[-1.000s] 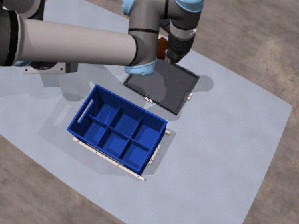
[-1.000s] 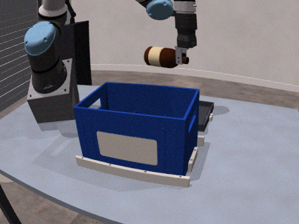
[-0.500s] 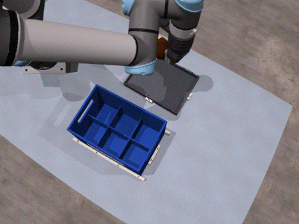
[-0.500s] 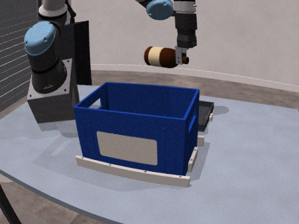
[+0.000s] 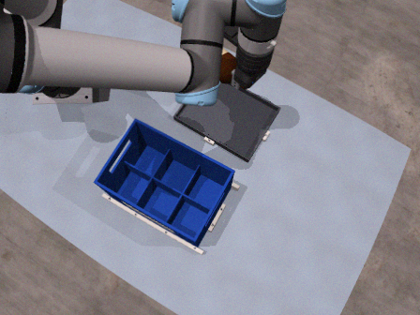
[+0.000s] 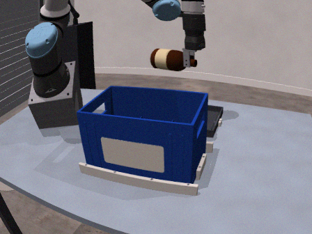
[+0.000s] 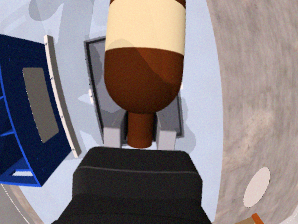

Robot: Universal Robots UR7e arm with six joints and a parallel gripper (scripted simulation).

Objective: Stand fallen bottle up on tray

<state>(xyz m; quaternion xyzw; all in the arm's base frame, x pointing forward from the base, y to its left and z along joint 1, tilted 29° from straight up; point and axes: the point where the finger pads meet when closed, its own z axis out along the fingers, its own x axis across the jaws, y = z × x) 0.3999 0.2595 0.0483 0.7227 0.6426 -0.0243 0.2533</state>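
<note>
My hand is 5 cm past the bottle, 1 cm to the right of it and 1 cm above it. Also, from my hand: dark tray (2 cm behind, 1 cm to the right, 19 cm below); blue crate (2 cm behind, 30 cm to the right, 12 cm below).
</note>
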